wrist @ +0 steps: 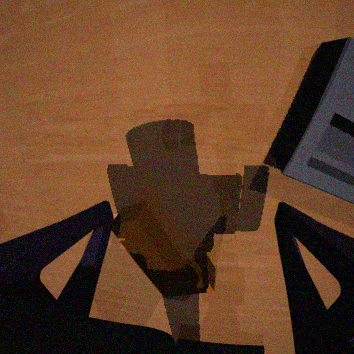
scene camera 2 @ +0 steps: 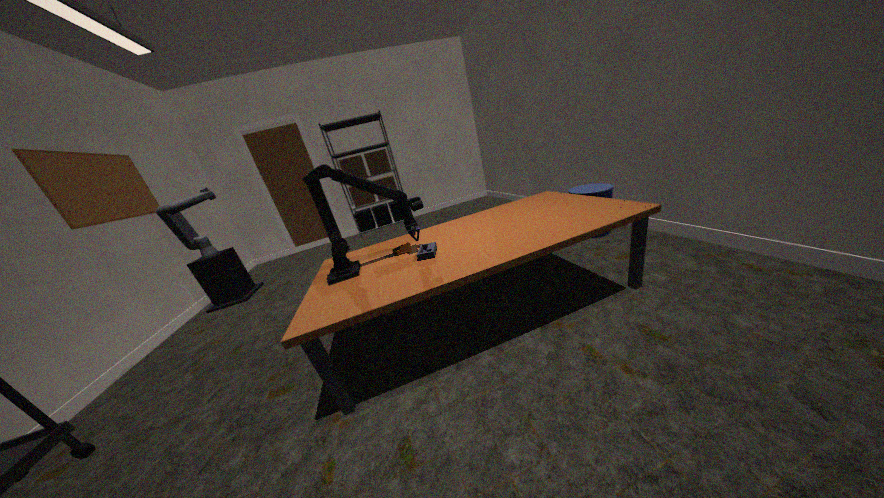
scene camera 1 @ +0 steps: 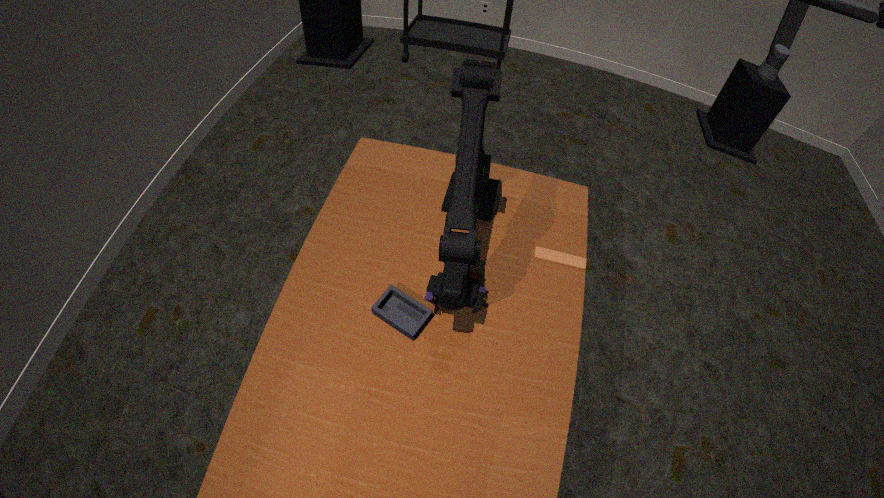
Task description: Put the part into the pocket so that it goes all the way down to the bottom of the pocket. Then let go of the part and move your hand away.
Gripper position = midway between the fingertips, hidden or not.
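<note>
There is a blue-grey pocket tray (scene camera 1: pixel 399 310) in my sight, and I find the blue-grey pocket tray (wrist: pixel 307 150) in the wrist view as well. As for my gripper (scene camera 1: pixel 454 307), it is open and holds nothing; the wrist view, too, shows my gripper (wrist: pixel 191 210).
</note>
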